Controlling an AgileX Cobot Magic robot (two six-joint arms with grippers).
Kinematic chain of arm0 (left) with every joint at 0, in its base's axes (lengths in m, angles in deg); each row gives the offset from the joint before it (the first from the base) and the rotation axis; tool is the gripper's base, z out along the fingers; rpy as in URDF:
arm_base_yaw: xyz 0 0 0.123 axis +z
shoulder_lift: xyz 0 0 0 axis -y
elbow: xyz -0.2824 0 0.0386 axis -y
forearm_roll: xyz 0.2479 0 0.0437 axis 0.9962 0 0.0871
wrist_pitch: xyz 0 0 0 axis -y
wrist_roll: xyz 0.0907 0 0.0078 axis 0.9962 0 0.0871
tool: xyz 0 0 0 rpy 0 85 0
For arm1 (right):
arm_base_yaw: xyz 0 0 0.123 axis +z
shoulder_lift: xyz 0 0 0 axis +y
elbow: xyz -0.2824 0 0.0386 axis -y
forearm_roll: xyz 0.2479 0 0.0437 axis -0.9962 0 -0.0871
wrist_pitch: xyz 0 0 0 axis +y
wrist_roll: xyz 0.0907 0 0.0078 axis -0.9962 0 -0.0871
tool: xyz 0 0 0 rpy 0 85 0
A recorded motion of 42 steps. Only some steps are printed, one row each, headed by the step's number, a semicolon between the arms.
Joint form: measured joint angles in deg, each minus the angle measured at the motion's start. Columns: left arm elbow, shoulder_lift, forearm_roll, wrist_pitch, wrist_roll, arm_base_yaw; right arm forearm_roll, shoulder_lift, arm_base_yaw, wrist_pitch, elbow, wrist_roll.
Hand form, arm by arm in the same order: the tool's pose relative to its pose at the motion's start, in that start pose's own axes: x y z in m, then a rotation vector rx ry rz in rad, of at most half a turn. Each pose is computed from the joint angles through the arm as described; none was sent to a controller.
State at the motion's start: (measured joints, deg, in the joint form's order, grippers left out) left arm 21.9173 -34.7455 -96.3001 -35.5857 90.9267 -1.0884; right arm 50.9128 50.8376 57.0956 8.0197 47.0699 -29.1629
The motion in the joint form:
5: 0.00 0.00 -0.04 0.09 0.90 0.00; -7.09 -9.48 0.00 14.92 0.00 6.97
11: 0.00 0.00 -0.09 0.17 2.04 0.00; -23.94 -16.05 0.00 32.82 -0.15 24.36
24: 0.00 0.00 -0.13 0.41 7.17 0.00; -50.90 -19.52 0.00 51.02 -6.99 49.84
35: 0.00 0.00 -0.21 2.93 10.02 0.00; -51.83 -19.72 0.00 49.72 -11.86 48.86
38: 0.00 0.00 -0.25 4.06 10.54 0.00; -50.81 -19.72 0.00 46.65 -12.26 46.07
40: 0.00 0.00 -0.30 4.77 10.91 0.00; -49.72 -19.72 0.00 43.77 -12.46 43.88
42: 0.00 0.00 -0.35 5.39 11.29 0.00; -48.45 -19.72 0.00 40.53 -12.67 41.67
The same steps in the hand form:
5: 0.0000 0.0001 0.0000 -0.0016 -0.0004 0.0151; 0.0015 -0.0209 -0.0478 0.1400 0.0963 0.0302
11: -0.0001 0.0003 0.0000 -0.0030 -0.0008 0.0343; 0.0220 -0.0197 -0.0844 0.0890 0.3312 0.0311
24: -0.0001 0.0007 0.0000 -0.0072 -0.0007 0.1233; 0.0712 0.0263 -0.1066 -0.3564 0.6368 -0.0261
35: -0.0001 0.0047 -0.0001 -0.0511 0.0032 0.1718; 0.0929 0.0365 -0.1039 -0.3802 0.6925 0.0004
38: -0.0001 0.0064 -0.0002 -0.0708 0.0053 0.1802; 0.0920 0.0351 -0.1003 -0.3383 0.6600 0.0346
40: -0.0001 0.0076 -0.0003 -0.0832 0.0064 0.1859; 0.0901 0.0332 -0.0971 -0.3016 0.6240 0.0579
42: -0.0001 0.0086 -0.0004 -0.0940 0.0075 0.1918; 0.0877 0.0311 -0.0937 -0.2640 0.5810 0.0790

